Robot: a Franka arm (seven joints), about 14 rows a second.
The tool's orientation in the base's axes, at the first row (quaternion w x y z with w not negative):
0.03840, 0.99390, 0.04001, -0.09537
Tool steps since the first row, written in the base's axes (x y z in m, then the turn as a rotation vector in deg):
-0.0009, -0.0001, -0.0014, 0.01, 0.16, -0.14
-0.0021, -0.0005, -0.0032, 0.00, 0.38, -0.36
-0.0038, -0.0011, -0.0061, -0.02, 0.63, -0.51
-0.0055, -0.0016, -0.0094, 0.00, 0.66, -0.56
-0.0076, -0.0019, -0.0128, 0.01, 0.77, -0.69
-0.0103, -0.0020, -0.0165, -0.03, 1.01, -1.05
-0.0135, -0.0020, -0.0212, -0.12, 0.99, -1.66
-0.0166, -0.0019, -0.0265, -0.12, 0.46, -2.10
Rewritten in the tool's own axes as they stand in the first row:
-0.0006, -0.0001, 0.0015, 0.05, -0.17, 0.12
-0.0015, 0.0001, 0.0036, 0.10, -0.40, 0.32
-0.0026, 0.0003, 0.0068, 0.12, -0.66, 0.45
-0.0037, 0.0005, 0.0104, 0.16, -0.69, 0.49
-0.0051, 0.0003, 0.0141, 0.20, -0.81, 0.61
-0.0070, 0.0000, 0.0182, 0.25, -1.08, 0.95
-0.0093, -0.0006, 0.0234, 0.27, -1.11, 1.56
-0.0113, -0.0014, 0.0292, 0.32, -0.61, 2.04

